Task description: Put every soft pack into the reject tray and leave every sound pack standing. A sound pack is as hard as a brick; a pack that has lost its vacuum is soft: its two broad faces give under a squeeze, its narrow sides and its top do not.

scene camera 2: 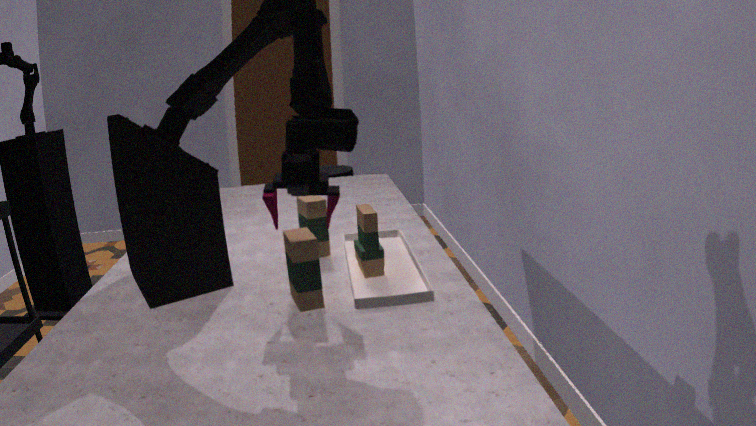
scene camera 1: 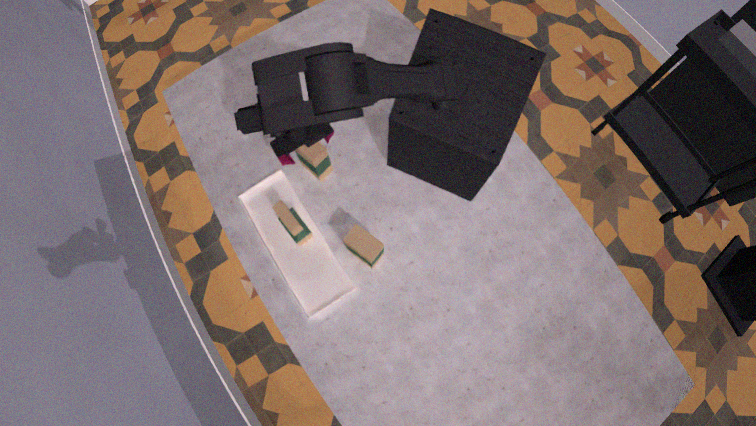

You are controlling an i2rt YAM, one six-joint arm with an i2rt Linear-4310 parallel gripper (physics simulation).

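Seen in the pictures: gripper, between the fingertips: (scene camera 2: 301, 228) (scene camera 1: 310, 151); arm's base, origin of its link: (scene camera 2: 163, 142) (scene camera 1: 453, 85).
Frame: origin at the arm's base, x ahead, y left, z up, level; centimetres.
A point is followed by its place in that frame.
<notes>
Three tan packs with green middle bands show. One pack (scene camera 1: 315, 158) (scene camera 2: 313, 222) stands upright on the table behind the tray's near part. My open gripper (scene camera 1: 307, 148) @[y -11.5, x 31.4, z -18.3 cm] (scene camera 2: 302, 228) @[y -11.5, x 31.4, z -18.3 cm] points down at its upper part, one magenta finger to each side in both views, with a gap at the left finger in scene camera 2; contact on the right is unclear. A second pack (scene camera 1: 363, 244) (scene camera 2: 304, 272) stands upright beside the white reject tray (scene camera 1: 322, 288) @[y 17.2, x 46.3, z -32.6 cm] (scene camera 2: 394, 302) @[y -17.9, x 47.6, z -32.2 cm]. The third pack (scene camera 1: 292, 221) @[y 2.1, x 43.4, z -18.5 cm] (scene camera 2: 369, 243) @[y -4.0, x 44.3, z -24.9 cm] stands upright in the tray, with a narrow upper part and a wider step below.
The robot's dark pedestal (scene camera 1: 465, 100) @[y 4.2, x -0.2, z -0.3 cm] (scene camera 2: 169, 227) @[y -10.8, x 3.0, z -16.5 cm] stands on the grey table (scene camera 1: 476, 317) @[y 45.2, x 16.0, z -32.9 cm] (scene camera 2: 211, 359) @[y -35.2, x 15.4, z -32.9 cm], to the left of the packs in scene camera 2. A wall (scene camera 2: 581, 132) rises beyond the tray side. A black chair-like frame (scene camera 1: 687, 116) is off the table.
</notes>
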